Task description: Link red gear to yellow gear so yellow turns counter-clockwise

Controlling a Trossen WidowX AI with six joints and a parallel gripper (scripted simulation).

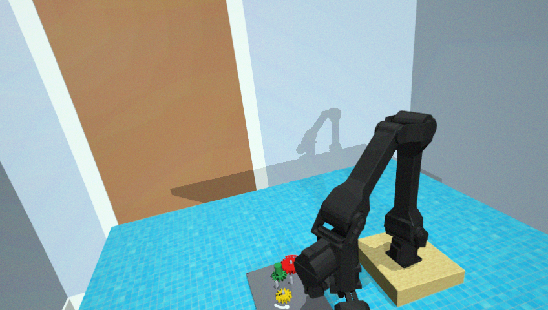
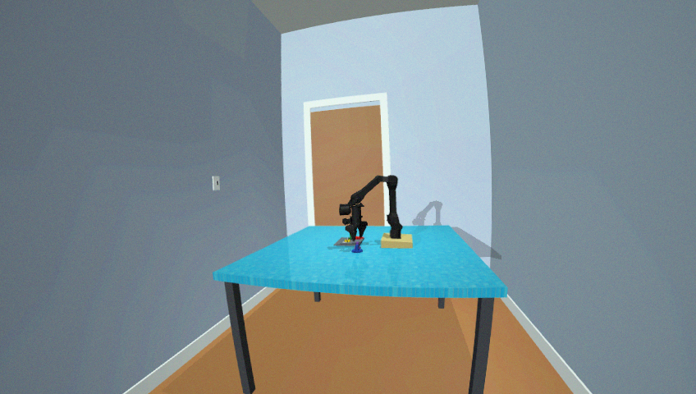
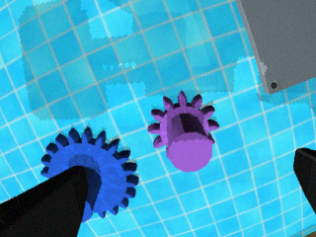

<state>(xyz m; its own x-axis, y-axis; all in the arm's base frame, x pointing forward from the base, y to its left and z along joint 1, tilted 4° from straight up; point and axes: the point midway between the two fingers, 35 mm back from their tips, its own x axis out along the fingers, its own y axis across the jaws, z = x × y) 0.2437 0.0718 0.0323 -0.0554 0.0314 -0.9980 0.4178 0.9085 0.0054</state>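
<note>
My gripper tip is now 40 mm above the purple gear. Round my gripper tip: yellow gear 80 mm ahead, 150 mm to the right, 40 mm below; white arrow 90 mm ahead, 130 mm to the right, 50 mm below; blue gear 70 mm to the left, 40 mm below.
</note>
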